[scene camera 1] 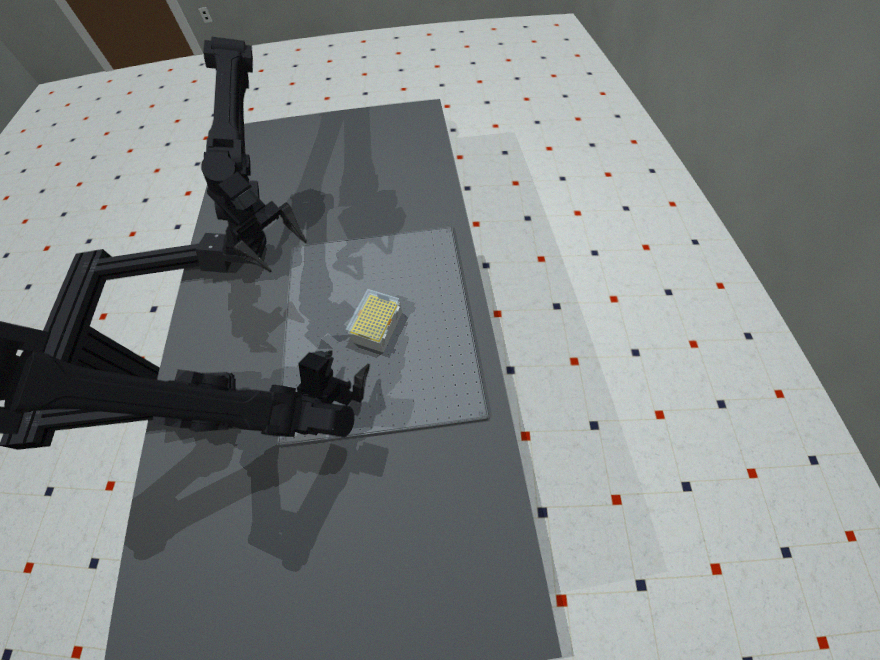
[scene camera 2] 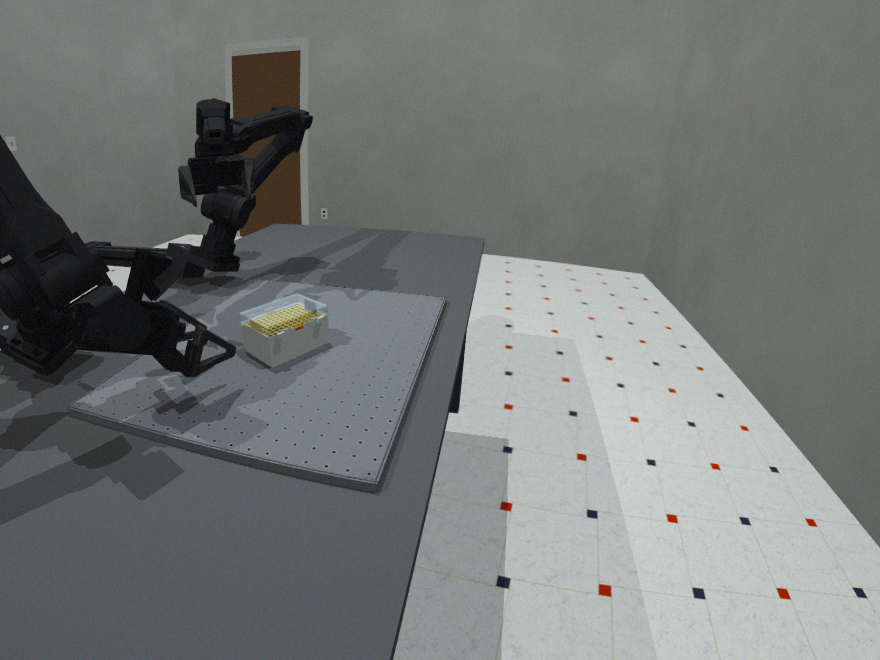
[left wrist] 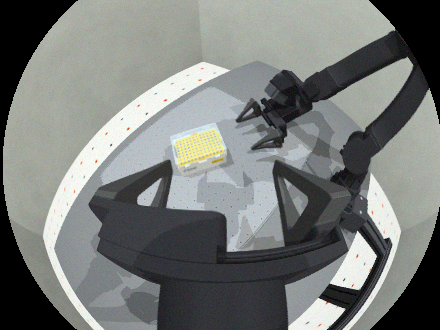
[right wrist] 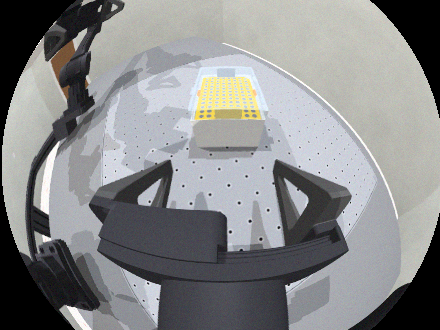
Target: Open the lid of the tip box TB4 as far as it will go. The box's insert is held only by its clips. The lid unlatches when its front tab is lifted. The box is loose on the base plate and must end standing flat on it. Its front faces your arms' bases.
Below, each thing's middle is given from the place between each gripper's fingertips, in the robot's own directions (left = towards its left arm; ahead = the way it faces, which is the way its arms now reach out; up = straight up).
Now: the tip box TB4 (scene camera 2: 284,346) 11 cm to the left of my right hand (scene camera 2: 219,340), 6 cm ahead of it and 1 cm below it. Round my right hand: clear lid (scene camera 2: 283,314) 11 cm to the left, 6 cm ahead.
Right now the clear lid is 150 mm ahead of my left hand (scene camera 2: 223,200), 60 mm to the right of it and 180 mm below it. The rest, counted from my left hand: tip box TB4: 150 mm ahead, 60 mm to the right, 200 mm below.
